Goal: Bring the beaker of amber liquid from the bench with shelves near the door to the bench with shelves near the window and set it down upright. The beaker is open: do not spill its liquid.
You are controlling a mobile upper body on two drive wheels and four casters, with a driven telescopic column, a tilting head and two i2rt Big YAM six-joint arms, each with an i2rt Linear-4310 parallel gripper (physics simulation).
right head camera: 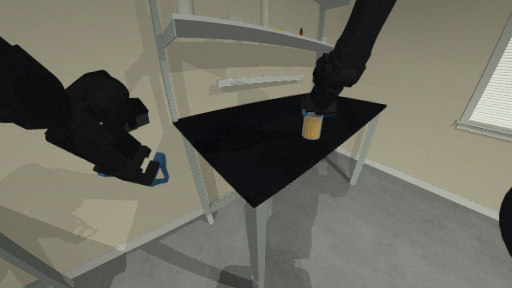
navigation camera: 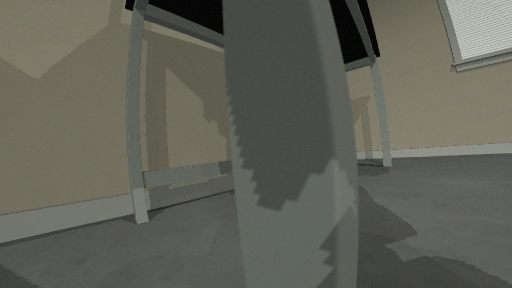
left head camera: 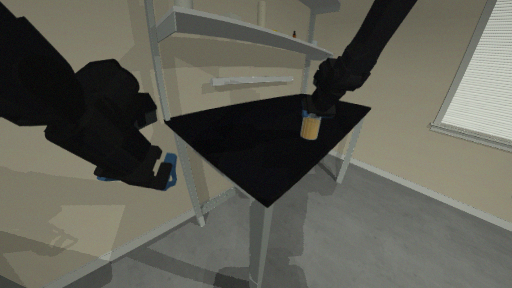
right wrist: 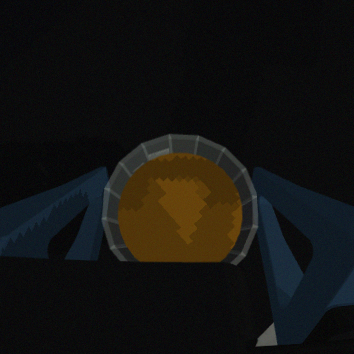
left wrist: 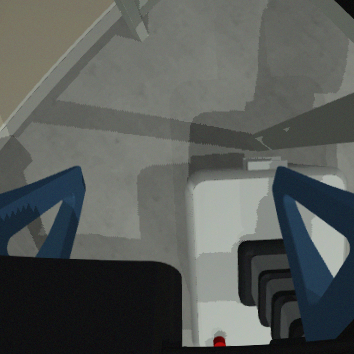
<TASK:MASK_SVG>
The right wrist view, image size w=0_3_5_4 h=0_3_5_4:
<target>my right gripper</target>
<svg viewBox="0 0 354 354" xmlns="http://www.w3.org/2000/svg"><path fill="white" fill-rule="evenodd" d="M0 207L0 354L354 354L354 206L296 185L261 167L253 168L251 182L257 197L258 227L256 233L277 345L255 346L257 335L243 270L235 264L228 262L97 260L104 229L101 216L103 192L108 181L108 173L105 166L93 169L57 187ZM272 205L298 228L312 244L313 255L304 274L285 242ZM88 204L78 233L64 259L49 258L47 255L49 240Z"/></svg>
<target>beaker of amber liquid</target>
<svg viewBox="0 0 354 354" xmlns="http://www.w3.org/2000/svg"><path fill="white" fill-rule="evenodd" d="M118 161L104 187L101 221L109 248L120 261L228 262L236 265L246 256L258 227L256 191L246 168L226 147L200 135L168 133L140 143Z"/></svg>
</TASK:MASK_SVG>
